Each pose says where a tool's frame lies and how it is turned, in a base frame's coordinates. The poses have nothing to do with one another.
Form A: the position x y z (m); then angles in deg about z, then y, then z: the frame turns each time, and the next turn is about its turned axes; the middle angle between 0 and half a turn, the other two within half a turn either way.
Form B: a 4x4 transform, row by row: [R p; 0 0 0 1], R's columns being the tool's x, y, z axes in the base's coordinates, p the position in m. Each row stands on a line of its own. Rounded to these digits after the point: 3 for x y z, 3 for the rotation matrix.
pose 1, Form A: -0.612, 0.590, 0.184, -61.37, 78.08, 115.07
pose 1, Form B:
0.753, -0.462, 0.469, -0.612
0.511, -0.039, -0.859, 0.590
0.415, 0.886, 0.207, 0.184
0, 0, 0, 1

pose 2, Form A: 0.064, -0.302, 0.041, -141.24, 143.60, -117.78
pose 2, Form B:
-0.846, 0.264, -0.463, 0.064
0.455, 0.809, -0.372, -0.302
0.277, -0.525, -0.805, 0.041
0, 0, 0, 1

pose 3, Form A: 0.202, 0.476, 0.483, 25.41, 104.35, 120.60
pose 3, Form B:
-0.255, 0.411, 0.875, 0.202
0.832, -0.368, 0.416, 0.476
0.493, 0.834, -0.248, 0.483
0, 0, 0, 1

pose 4, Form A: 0.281, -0.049, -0.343, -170.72, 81.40, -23.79
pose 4, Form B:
-0.200, 0.088, -0.976, 0.281
0.376, -0.913, -0.159, -0.049
-0.905, -0.399, 0.150, -0.343
0, 0, 0, 1

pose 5, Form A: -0.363, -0.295, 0.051, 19.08, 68.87, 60.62
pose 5, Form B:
-0.118, -0.457, 0.882, -0.363
0.881, 0.361, 0.305, -0.295
-0.458, 0.813, 0.360, 0.051
0, 0, 0, 1

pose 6, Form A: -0.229, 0.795, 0.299, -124.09, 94.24, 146.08
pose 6, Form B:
0.428, -0.710, -0.559, -0.229
-0.364, 0.431, -0.826, 0.795
0.828, 0.557, -0.074, 0.299
0, 0, 0, 1

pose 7, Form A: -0.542, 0.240, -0.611, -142.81, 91.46, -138.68
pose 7, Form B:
-0.414, -0.441, -0.796, -0.542
0.514, 0.608, -0.604, 0.240
0.751, -0.660, -0.025, -0.611
0, 0, 0, 1

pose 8, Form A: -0.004, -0.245, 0.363, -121.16, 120.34, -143.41
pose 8, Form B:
-0.720, -0.531, -0.447, -0.004
-0.039, 0.673, -0.739, -0.245
0.693, -0.514, -0.505, 0.363
0, 0, 0, 1

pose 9, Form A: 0.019, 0.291, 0.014, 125.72, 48.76, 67.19
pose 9, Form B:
-0.898, 0.040, -0.439, 0.019
-0.331, -0.720, 0.610, 0.291
-0.292, 0.693, 0.659, 0.014
0, 0, 0, 1

